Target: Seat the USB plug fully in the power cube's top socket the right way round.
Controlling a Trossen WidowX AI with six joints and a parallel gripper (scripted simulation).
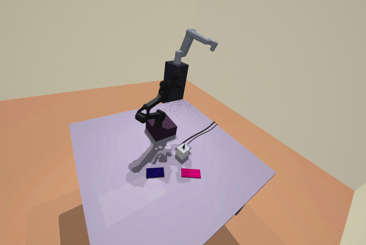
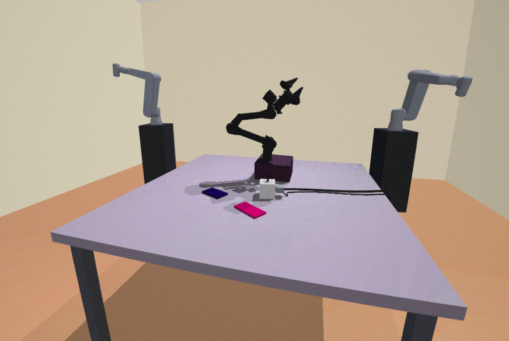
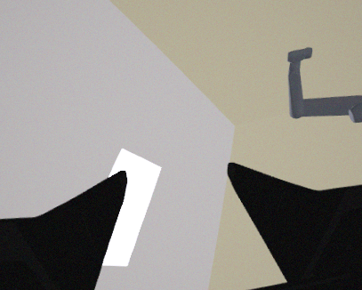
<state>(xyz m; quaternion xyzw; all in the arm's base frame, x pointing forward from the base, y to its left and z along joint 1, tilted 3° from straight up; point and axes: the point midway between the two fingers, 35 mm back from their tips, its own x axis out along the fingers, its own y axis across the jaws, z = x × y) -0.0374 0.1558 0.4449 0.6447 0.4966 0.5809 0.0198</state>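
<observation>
Now: the dark USB plug 340 mm ahead of my gripper tip, 180 mm to the right of it and 480 mm below it. The rest, counted from my gripper tip: dark blue card (330 mm ahead, 460 mm to the right, 570 mm below); grey socket (340 mm ahead, 190 mm to the right, 510 mm below); magenta card (500 mm ahead, 260 mm to the right, 570 mm below).
</observation>
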